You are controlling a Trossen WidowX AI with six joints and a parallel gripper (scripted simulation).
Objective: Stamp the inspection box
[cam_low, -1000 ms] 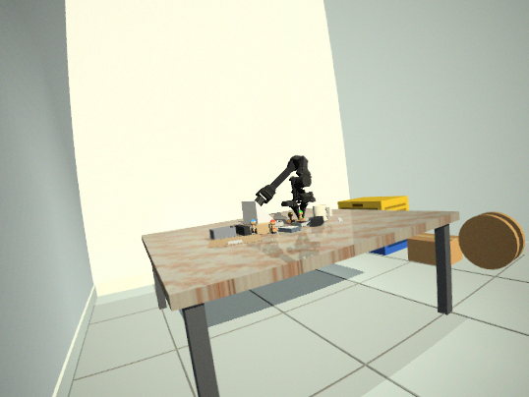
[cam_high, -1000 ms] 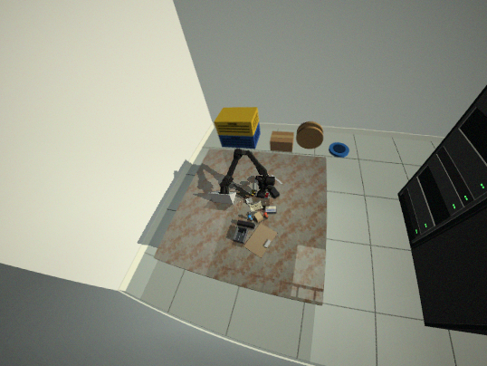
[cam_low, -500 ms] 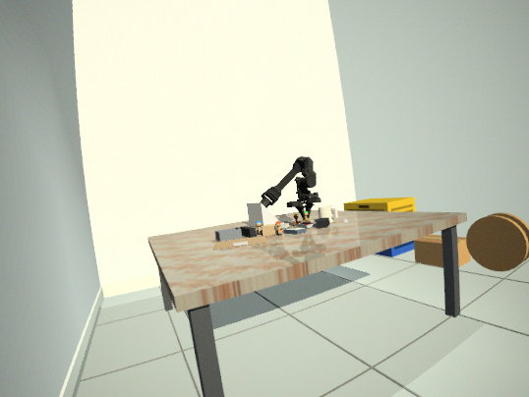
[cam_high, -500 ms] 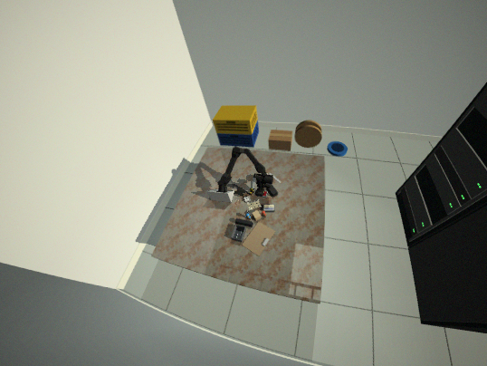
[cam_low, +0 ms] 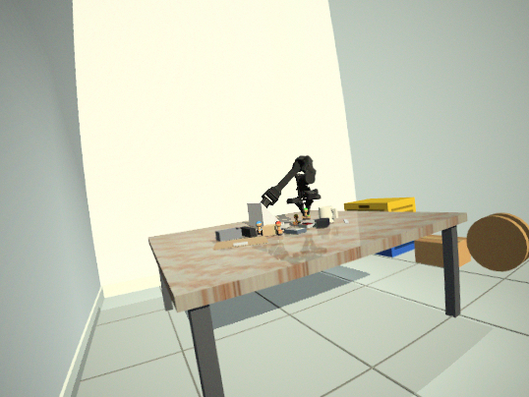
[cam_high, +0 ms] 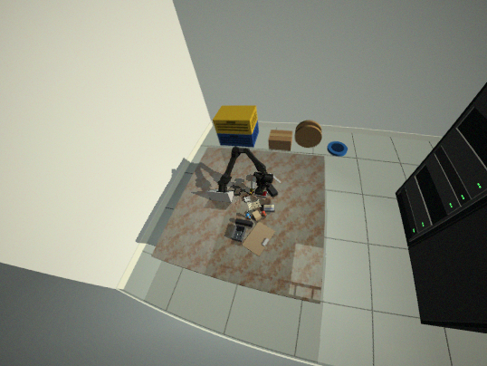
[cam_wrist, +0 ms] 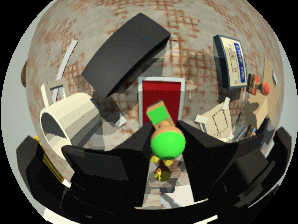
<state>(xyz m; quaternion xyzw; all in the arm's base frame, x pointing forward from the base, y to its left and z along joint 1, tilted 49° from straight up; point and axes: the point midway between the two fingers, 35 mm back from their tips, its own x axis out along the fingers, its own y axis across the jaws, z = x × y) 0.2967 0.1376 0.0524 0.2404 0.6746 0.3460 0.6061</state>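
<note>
My gripper tip is now 5 cm above the ink pad. Also, from my gripper tip: stamp with red knob 19 cm to the right, 7 cm ahead, 4 cm below; black box 7 cm ahead, 5 cm to the left, 4 cm below; white mug 14 cm to the left, 2 cm below, 1 cm behind.
</note>
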